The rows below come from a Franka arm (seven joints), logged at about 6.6 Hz.
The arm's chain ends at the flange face. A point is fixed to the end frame.
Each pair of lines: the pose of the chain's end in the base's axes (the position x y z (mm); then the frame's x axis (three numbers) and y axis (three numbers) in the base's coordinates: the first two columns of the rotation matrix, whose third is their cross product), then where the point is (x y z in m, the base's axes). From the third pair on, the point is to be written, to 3 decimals.
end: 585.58 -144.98 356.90 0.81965 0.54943 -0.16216 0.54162 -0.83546 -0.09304
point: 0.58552 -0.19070 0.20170
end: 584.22 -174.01 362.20 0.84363 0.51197 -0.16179 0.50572 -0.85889 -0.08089
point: 0.58322 -0.22127 0.20747
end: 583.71 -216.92 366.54 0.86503 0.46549 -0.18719 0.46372 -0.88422 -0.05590
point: 0.579 -0.269 0.214
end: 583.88 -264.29 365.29 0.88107 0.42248 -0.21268 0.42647 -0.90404 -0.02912
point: 0.575 -0.322 0.214
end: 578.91 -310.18 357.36 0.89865 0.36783 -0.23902 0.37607 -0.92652 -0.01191
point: 0.564 -0.371 0.208
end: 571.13 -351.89 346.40 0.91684 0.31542 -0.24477 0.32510 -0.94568 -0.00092
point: 0.553 -0.414 0.198
